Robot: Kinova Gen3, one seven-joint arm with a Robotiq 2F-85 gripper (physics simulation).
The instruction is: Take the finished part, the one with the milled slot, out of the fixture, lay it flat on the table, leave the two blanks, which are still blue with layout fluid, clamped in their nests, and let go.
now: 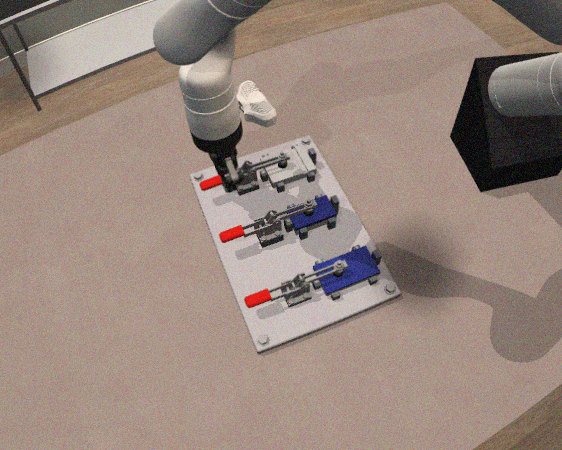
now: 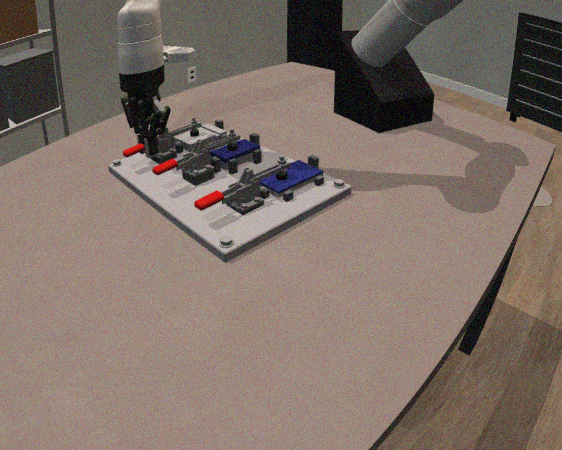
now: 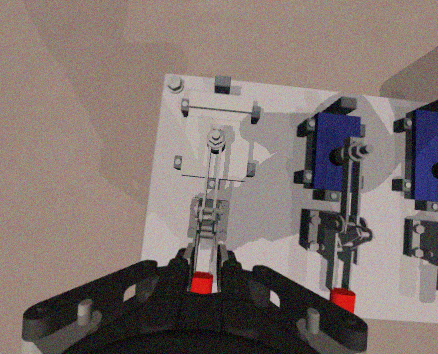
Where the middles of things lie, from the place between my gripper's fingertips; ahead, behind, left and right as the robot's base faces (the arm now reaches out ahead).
The finished part (image 1: 300,163) lies 110 mm behind my hand, 10 mm to the right of it and 10 mm below it. Round my hand: fixture plate (image 1: 249,268) (110 mm to the left, 70 mm behind, 30 mm below).
